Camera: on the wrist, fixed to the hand. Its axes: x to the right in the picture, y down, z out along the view.
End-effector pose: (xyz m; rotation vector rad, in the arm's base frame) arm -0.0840 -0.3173 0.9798 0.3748 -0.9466 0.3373
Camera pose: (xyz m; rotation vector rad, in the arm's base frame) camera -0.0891 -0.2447 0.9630 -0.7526 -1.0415 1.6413
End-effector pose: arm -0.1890 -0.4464 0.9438 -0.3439 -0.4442 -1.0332
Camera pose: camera -0.1294 -0.4281 0.9026 -0.7200 0.1163 0.4915
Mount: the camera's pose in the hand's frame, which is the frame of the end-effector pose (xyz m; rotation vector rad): -0.0084 0.0637 -0.0381 -0.2710 0.0628 1.6178
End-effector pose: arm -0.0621 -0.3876 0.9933 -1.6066 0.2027 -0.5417
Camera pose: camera -0.0749 -0.4254 0.9302 -1.1725 1.4779 0.7198
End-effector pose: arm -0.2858 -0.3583 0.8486 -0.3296 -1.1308 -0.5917
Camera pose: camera -0.2219 -0.3251 0.8286 -1.2557 -0.4230 0.6926
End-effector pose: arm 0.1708 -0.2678 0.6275 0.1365 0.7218 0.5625
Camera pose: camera 0.1126 -0.2212 0.6234 0.4533 0.4581 2.1985
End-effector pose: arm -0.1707 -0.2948 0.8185 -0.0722 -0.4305 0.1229
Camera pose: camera -0.1689 -0.2345 0.7744 -0.6840 -0.2292 1.6483
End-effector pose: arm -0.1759 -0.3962 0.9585 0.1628 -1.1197 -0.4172
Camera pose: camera -0.1294 -0.3378 0.9561 -0.9292 -0.8099 0.8791
